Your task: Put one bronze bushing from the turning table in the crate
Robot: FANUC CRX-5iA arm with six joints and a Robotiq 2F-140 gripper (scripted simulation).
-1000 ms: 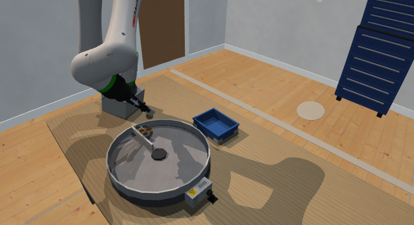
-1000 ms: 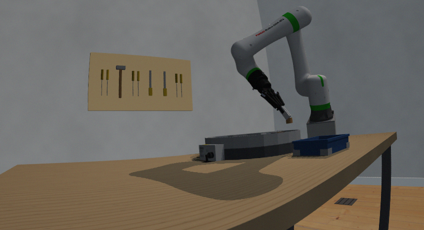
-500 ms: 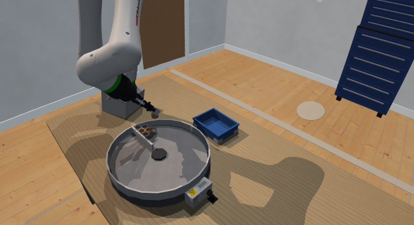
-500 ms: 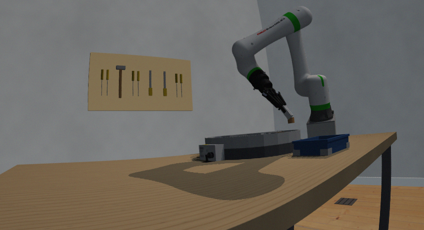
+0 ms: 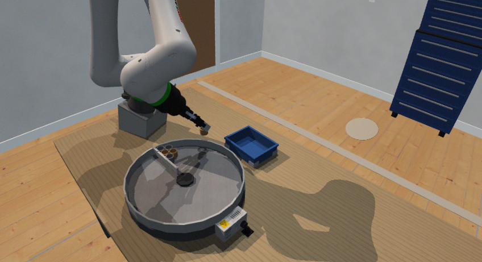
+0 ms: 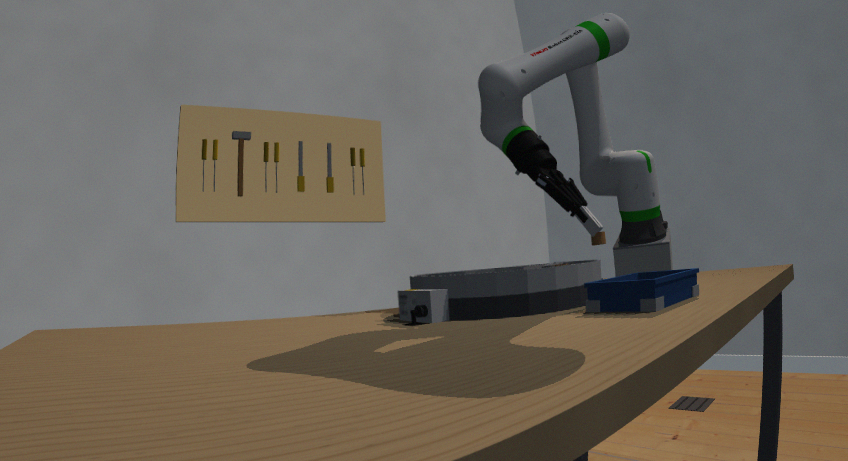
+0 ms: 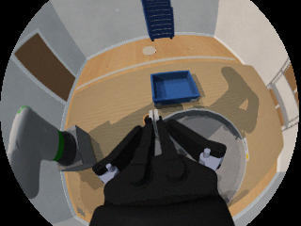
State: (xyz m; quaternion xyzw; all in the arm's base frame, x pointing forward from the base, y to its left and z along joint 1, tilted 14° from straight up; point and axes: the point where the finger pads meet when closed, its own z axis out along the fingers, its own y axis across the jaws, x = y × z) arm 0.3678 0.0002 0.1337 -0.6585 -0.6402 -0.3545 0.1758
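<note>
Right now my hand is 120 mm short of the blue crate, 170 mm to the right of it and 140 mm above it. The rest, counted from my hand: round grey turning table: 70 mm ahead, 180 mm to the right, 110 mm below.
</note>
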